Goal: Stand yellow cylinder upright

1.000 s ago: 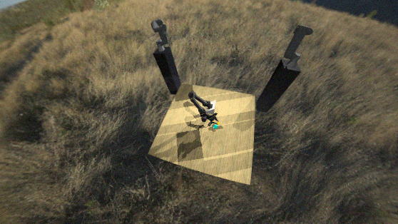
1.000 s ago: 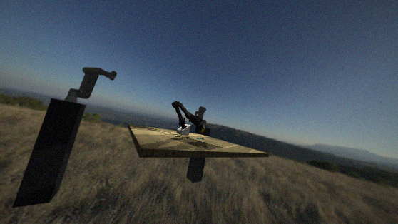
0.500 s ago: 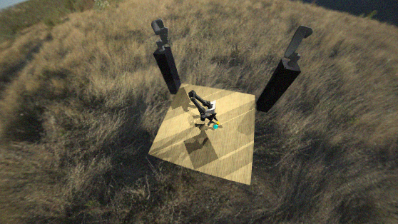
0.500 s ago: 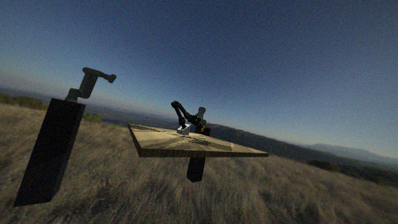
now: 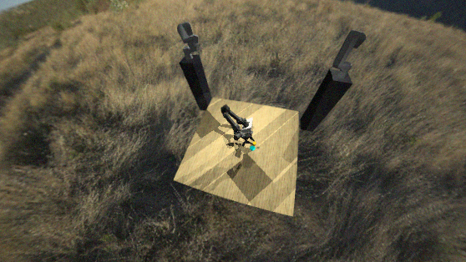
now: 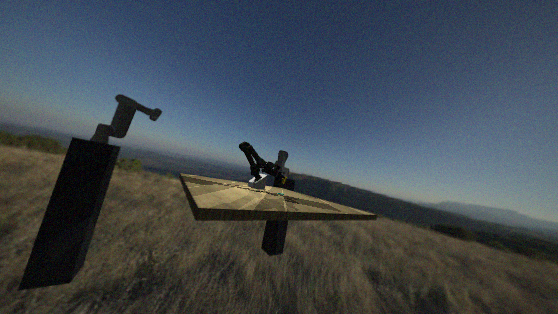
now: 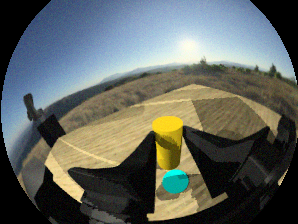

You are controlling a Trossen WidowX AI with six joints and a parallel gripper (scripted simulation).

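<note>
My gripper tip is 10 mm to the left of the cyan circle and 150 mm above it. From my gripper tip the other things lie so: yellow tall cylinder (20 mm below).
</note>
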